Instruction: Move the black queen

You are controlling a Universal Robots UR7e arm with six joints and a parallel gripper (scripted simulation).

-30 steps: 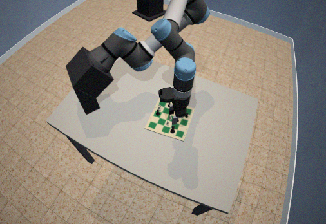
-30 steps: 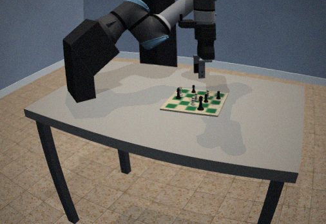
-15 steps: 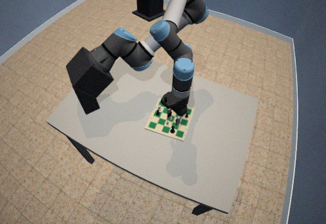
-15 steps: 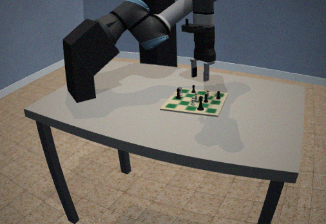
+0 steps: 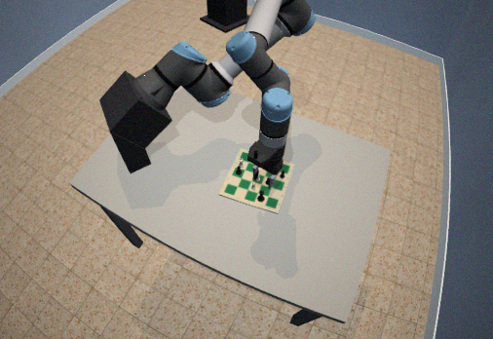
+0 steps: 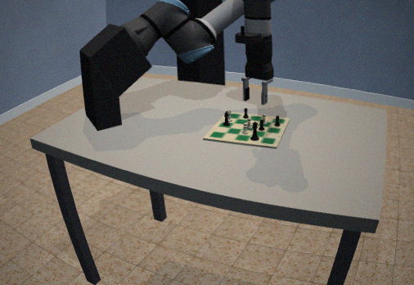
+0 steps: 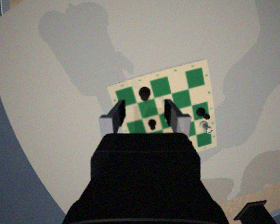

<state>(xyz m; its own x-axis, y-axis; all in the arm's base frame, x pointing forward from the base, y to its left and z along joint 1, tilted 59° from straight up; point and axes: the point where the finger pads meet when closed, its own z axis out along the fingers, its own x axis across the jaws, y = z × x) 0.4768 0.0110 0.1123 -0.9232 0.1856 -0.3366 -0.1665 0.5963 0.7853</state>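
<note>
Right now my hand is 10 cm above the black queen. Also, from my hand: green-and-cream chessboard (13 cm below, 6 cm behind, 5 cm to the left).
</note>
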